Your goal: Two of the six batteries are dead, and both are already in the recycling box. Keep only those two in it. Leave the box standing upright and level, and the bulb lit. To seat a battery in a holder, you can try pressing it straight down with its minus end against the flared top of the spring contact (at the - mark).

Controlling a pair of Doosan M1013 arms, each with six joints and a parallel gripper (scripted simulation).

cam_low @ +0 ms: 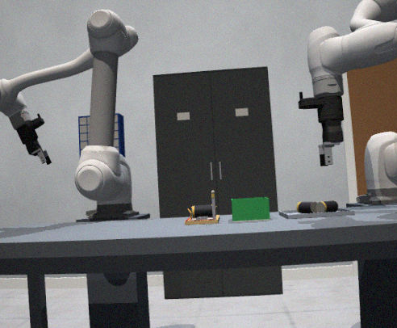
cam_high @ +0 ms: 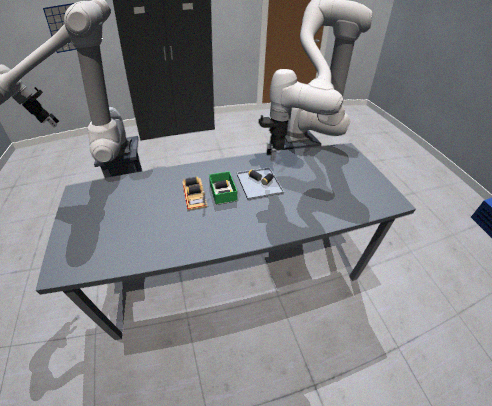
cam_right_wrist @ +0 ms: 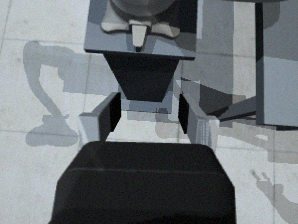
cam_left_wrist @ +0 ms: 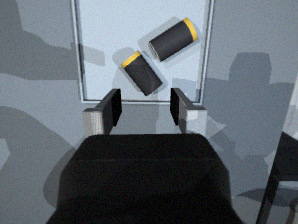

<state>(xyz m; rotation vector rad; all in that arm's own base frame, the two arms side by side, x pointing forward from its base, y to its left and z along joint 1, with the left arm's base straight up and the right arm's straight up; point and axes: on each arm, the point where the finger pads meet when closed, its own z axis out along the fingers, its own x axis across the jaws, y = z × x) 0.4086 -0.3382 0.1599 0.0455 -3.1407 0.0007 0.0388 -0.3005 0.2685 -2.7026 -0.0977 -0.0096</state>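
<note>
The shallow tray lies 10 mm ahead of my left hand, 50 mm to the right of it and 160 mm below it. From my left hand the other things lie so: green recycling box 50 mm ahead, 230 mm to the right, 140 mm below.
</note>
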